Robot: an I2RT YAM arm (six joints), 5 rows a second.
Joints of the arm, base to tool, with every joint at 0 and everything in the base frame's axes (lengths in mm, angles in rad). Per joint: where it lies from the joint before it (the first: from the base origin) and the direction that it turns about. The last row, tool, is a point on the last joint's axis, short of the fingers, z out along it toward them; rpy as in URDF.
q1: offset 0 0 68 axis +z
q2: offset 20 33.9 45.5 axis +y
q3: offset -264 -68.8 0 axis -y
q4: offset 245 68.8 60 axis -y
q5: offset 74 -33.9 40.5 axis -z
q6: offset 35.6 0 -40.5 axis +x
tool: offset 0 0 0 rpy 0 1.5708 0
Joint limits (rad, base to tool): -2.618..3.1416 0..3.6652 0..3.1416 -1.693..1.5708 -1.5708..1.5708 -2.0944..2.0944
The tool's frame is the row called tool.
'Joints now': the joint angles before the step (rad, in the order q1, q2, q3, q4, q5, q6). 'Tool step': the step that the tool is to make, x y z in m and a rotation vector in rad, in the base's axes. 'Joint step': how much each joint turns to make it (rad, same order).
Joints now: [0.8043 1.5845 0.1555 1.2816 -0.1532 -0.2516]
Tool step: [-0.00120 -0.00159 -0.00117 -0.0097 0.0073 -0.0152]
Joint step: [0.0016 -0.0080 -0.0069 -0.0130 0.0168 0.0011]
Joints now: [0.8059 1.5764 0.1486 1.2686 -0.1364 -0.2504]
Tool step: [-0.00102 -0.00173 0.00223 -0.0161 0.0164 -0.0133]
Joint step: [0.0000 -0.0492 0.0000 -0.0718 0.0130 0.0030]
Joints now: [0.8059 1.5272 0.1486 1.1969 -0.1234 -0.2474]
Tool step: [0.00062 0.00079 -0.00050 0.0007 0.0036 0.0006]
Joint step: [0.0003 0.0073 0.0034 0.0022 -0.0008 0.0030]
